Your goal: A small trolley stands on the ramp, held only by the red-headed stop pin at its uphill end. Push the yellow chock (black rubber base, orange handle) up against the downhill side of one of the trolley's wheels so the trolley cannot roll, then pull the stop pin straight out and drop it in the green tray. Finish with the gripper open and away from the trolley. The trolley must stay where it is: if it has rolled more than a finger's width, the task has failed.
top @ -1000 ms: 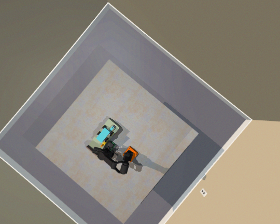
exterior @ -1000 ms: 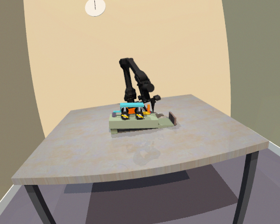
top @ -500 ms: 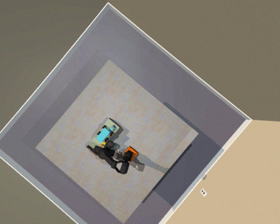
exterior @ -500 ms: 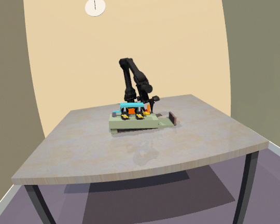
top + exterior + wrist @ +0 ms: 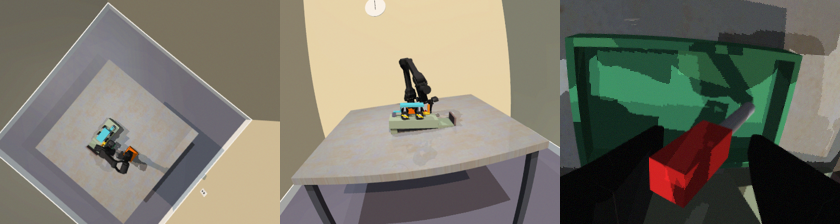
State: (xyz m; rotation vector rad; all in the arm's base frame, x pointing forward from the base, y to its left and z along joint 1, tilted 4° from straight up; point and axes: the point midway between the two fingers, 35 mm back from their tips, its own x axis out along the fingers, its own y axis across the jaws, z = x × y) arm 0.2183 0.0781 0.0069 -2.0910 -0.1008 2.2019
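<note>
Right now the yellow chock is 70 mm ahead of my gripper tip, 30 mm to the right of it and 40 mm above it. Also, from my gripper tip: red-headed stop pin (10 mm to the left); trolley (110 mm ahead, 120 mm to the right, 70 mm above); dark end stop (140 mm ahead, 130 mm to the left, 10 mm below).
</note>
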